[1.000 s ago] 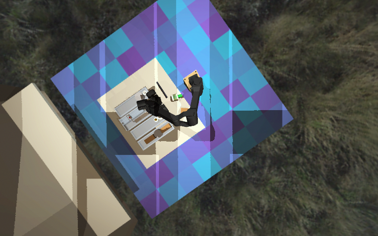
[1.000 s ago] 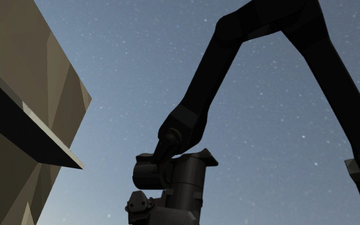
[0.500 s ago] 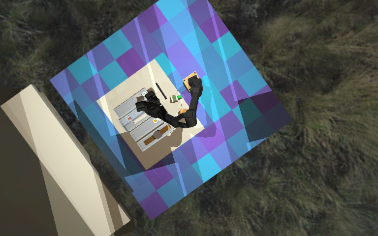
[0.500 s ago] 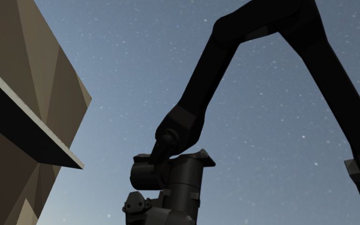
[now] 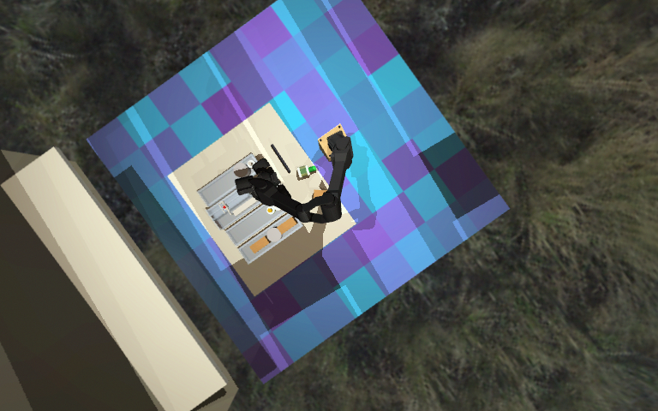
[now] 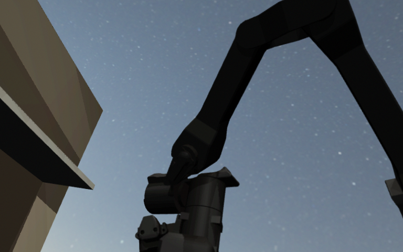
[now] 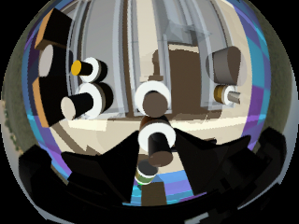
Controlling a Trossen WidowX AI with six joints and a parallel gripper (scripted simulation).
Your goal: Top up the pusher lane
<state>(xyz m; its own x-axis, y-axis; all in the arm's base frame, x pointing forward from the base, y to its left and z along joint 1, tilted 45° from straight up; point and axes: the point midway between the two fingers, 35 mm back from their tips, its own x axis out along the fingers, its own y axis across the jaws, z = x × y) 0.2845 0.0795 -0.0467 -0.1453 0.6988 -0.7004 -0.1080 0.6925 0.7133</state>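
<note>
Now: gripper tip 6 cm past the black bar, 9 cm to the left of it and 4 cm above it.
</note>
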